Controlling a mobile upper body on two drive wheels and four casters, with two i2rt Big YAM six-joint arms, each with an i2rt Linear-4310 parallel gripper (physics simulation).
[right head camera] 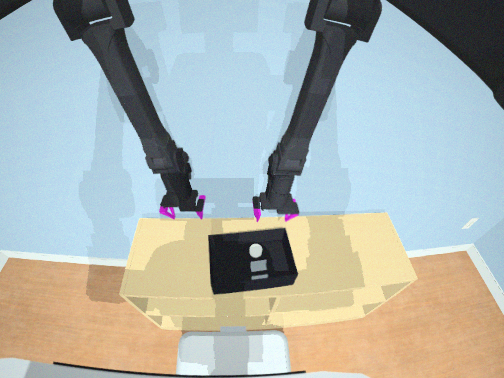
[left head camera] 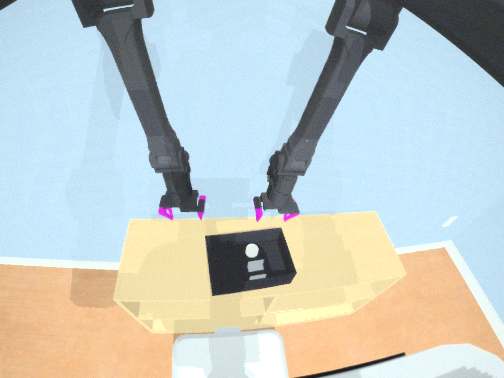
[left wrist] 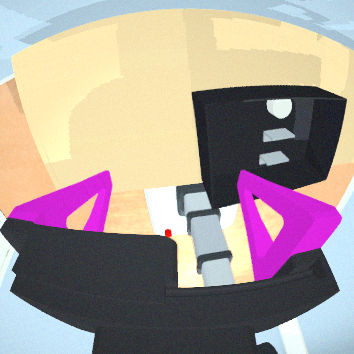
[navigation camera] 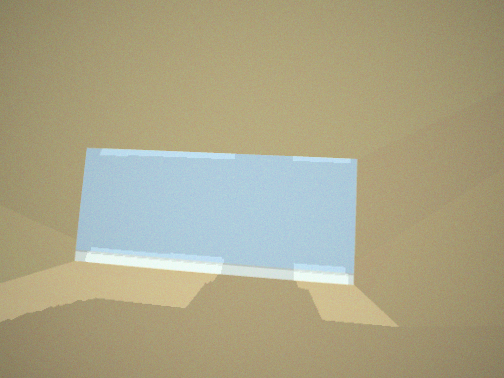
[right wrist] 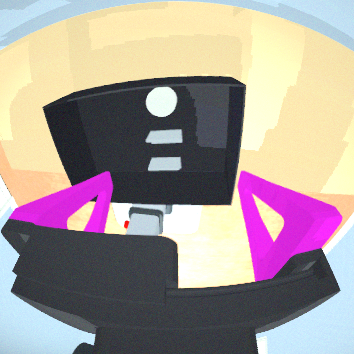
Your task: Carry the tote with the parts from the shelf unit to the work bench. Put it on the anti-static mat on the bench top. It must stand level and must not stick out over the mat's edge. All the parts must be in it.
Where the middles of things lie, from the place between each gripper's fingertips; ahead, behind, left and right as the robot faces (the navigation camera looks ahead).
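From my right hand, the black tote (right head camera: 229,258) is 70 mm to the left, 60 mm behind and 170 mm below. The white cylinder (right wrist: 160,101) is 40 mm to the left of my right hand and 210 mm below it. Going by its middle, the white cylinder is nearer to my right hand than to my left gripper.
As for my left gripper, it is 210 mm to the left of the black tote, 70 mm past it and 180 mm above it. The white cylinder is 240 mm to the right of my left hand and 220 mm below it. Going by its middle, the black tote, too, is nearer to my right hand than to my left gripper.
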